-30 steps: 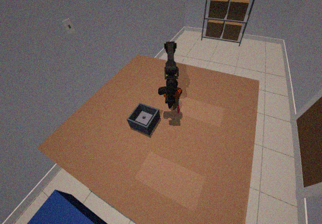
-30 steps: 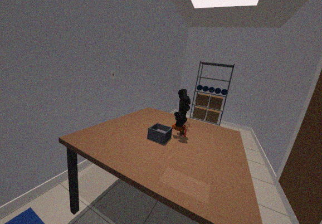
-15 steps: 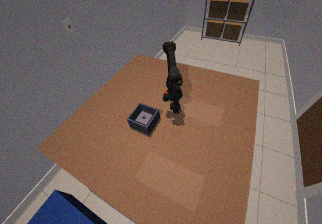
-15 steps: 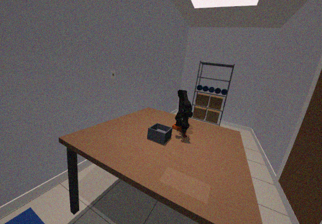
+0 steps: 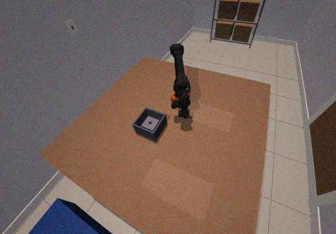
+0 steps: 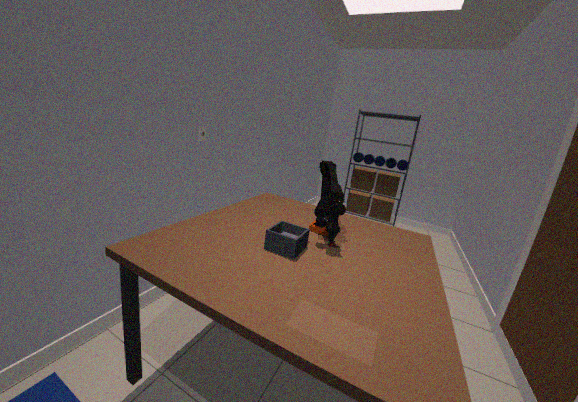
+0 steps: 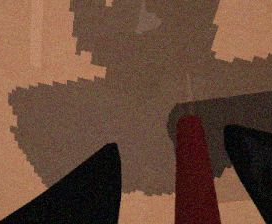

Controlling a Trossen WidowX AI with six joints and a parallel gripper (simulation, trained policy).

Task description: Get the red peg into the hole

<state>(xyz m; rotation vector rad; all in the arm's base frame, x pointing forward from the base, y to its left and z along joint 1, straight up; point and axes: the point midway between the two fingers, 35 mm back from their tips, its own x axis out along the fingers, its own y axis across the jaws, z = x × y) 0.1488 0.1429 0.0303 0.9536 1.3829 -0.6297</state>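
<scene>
The red peg lies 10 mm behind my gripper tip and 10 mm above it. The rest, counted from my gripper tip: dark grey box: 190 mm ahead, 150 mm to the right; plate: 190 mm ahead, 150 mm to the right, 20 mm above.
</scene>
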